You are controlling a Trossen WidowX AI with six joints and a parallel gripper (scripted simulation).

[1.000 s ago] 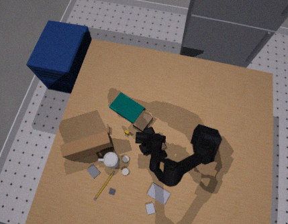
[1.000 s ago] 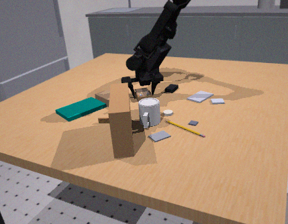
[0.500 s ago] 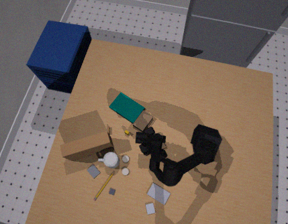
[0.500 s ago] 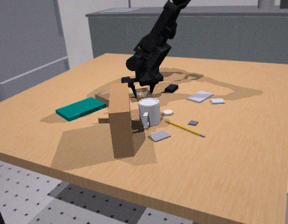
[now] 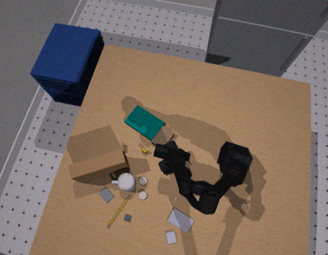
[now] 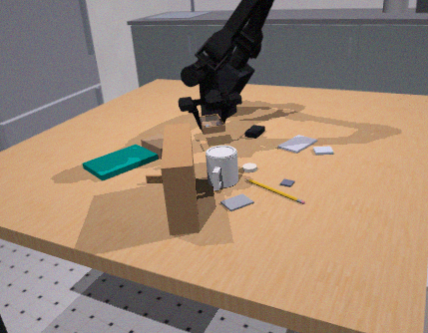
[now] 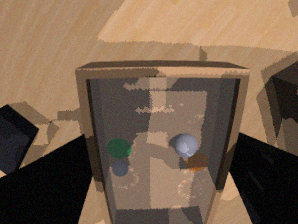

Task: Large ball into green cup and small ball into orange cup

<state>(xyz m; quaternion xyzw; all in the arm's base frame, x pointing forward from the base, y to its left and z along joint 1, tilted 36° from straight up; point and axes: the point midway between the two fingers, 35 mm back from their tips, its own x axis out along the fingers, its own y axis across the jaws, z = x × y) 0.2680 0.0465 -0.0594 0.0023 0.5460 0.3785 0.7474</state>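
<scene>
Right now my hand is 30 mm above the wooden puzzle, 10 mm to the left of it and 10 mm past it. From my hand the other things lie so: black block (120 mm behind, 100 mm to the left, 80 mm below); small yellow block (170 mm ahead, 70 mm below, 50 mm to the right); small brown block (140 mm to the right, 90 mm ahead, 70 mm below).
</scene>
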